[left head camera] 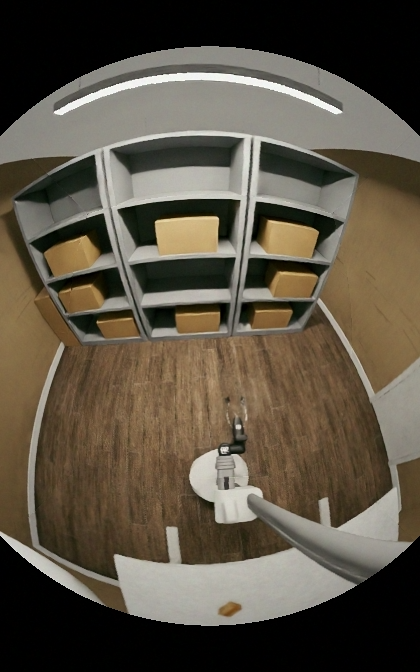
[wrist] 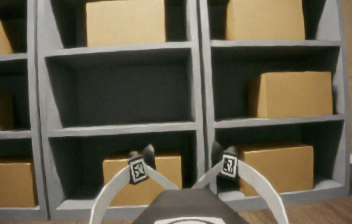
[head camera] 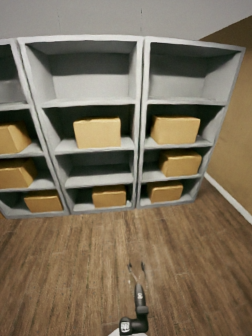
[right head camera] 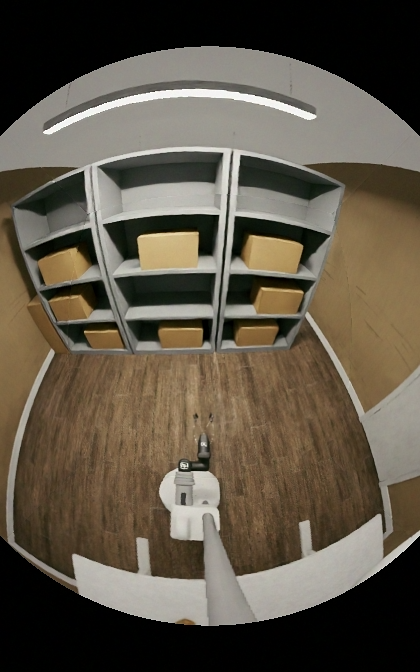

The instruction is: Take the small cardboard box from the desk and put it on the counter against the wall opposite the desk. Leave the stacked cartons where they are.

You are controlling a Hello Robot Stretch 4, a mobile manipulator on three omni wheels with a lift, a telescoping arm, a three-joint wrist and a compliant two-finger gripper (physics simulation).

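Places are measured from the robot's base along level axes (x ahead, y left, z up), in metres.
Where they show: hand, tool point: (left head camera: 234,398) (wrist: 183,159) (head camera: 136,264) (right head camera: 203,415).
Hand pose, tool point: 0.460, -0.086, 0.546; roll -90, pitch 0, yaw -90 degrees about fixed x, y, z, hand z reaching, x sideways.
Note:
After its pixels a point has its place, as x, y, z.
My gripper (head camera: 136,266) @[0.460, -0.086, 0.546] (left head camera: 236,399) @[0.460, -0.086, 0.546] (right head camera: 203,416) @[0.460, -0.086, 0.546] (wrist: 183,152) @[0.460, -0.086, 0.546] is open, its two fingertips apart with nothing between them, above the floor and facing the shelves. The small cardboard box (left head camera: 230,609) (right head camera: 186,622) lies on the white desk (left head camera: 165,585) (right head camera: 115,590) behind the robot; in the right head view, a sliver of it shows at the bottom edge. The gripper is well away from it. The stacked cartons (left head camera: 57,320) @[1.290, 1.779, 0.431] (right head camera: 47,327) @[1.289, 1.790, 0.430] stand at the left end of the shelves, partly hidden by them. I cannot make out the counter for certain.
Grey shelf units (head camera: 141,125) @[1.408, -0.230, 1.187] (left head camera: 247,200) @[1.452, -0.226, 1.377] (right head camera: 227,210) @[1.471, -0.225, 1.413] (wrist: 201,100) with several larger cartons stand ahead. A pale surface (left head camera: 405,425) @[-0.080, -1.842, 0.339] (right head camera: 400,440) @[-0.051, -1.840, 0.396] shows partly at the right. Desk legs (left head camera: 173,545) (right head camera: 143,555) reach onto the floor behind the base.

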